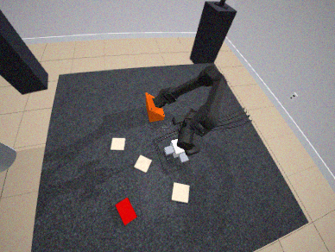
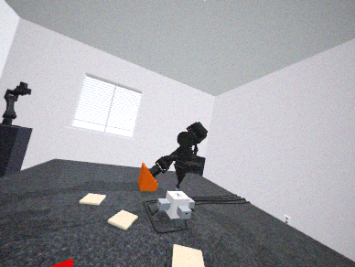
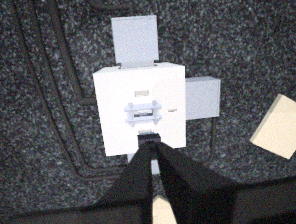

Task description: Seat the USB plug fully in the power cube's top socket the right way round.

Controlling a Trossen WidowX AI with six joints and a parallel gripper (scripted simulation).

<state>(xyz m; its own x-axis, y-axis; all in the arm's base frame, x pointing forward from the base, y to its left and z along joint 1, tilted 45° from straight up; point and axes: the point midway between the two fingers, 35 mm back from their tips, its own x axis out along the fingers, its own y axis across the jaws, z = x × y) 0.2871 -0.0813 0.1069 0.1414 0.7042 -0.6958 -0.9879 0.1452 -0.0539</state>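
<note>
Now: gripper tip 2 cm above the dark USB plug.
</note>
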